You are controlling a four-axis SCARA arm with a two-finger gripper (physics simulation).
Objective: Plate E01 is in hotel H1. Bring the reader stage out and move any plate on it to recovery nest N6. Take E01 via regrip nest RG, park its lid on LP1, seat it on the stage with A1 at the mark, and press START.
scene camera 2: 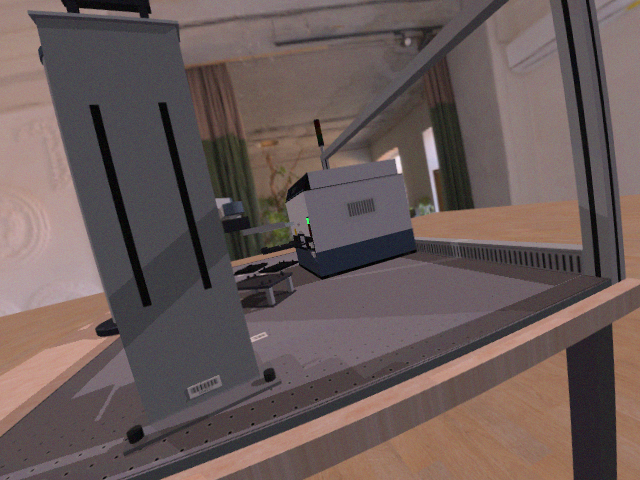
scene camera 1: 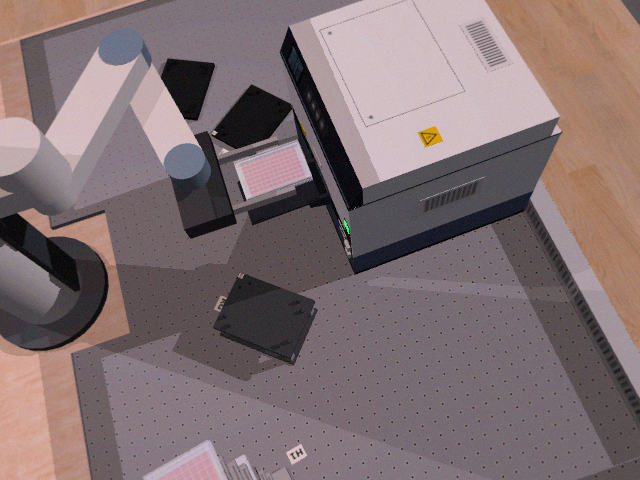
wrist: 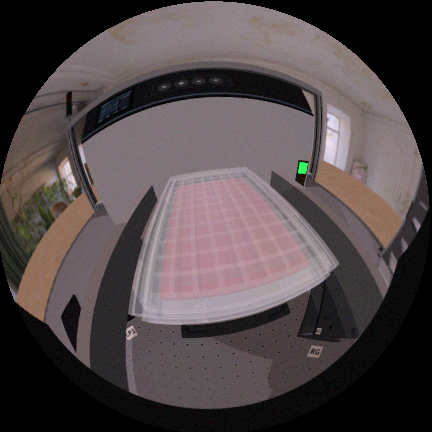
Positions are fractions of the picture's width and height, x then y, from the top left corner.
Scene:
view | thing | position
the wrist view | my gripper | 0.50,0.43
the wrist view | reader stage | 0.51,0.76
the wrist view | dark button strip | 0.46,0.19

